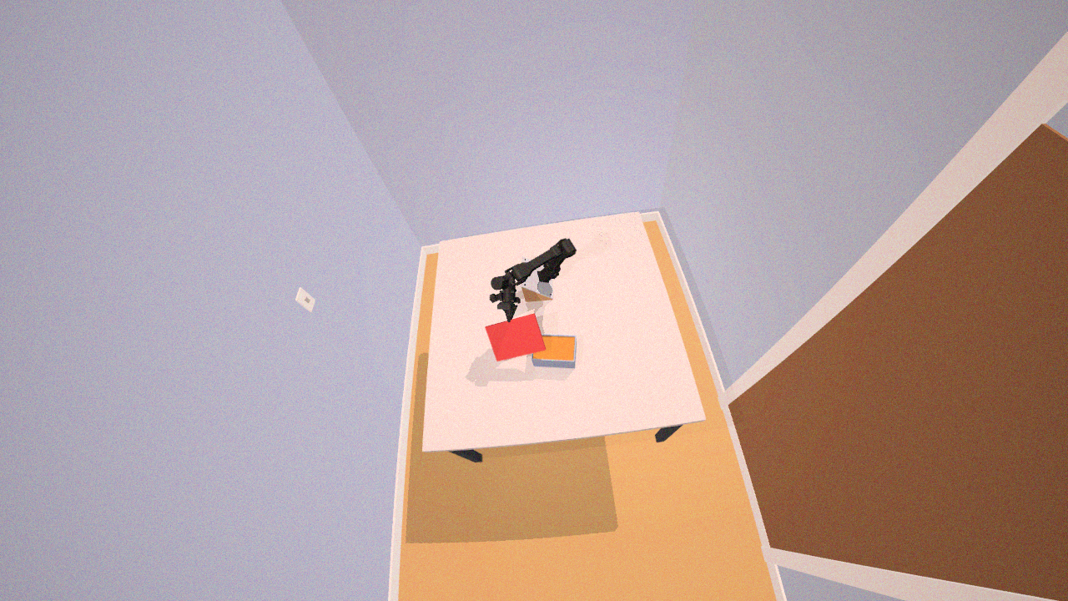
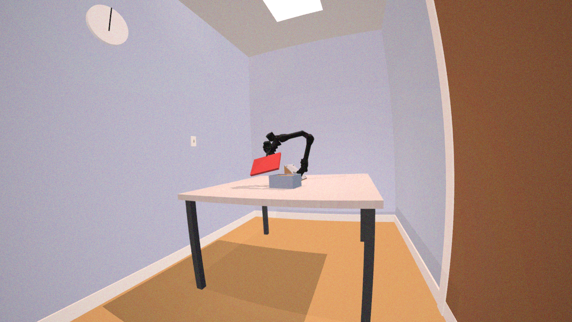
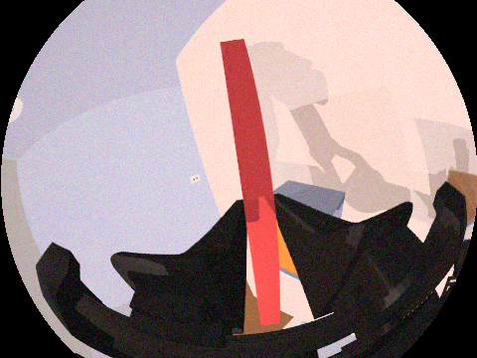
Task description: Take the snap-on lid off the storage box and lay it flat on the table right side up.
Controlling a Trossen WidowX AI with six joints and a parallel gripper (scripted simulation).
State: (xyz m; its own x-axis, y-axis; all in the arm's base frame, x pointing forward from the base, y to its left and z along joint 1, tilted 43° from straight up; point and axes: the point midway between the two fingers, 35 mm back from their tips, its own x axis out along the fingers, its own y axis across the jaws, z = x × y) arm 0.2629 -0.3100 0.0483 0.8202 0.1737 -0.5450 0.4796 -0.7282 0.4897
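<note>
My gripper tip is now 60 mm short of the red lid, 10 mm to the right of it and 50 mm above it. From my gripper tip the other things lie so: storage box 110 mm ahead, 170 mm to the left, 180 mm below.
</note>
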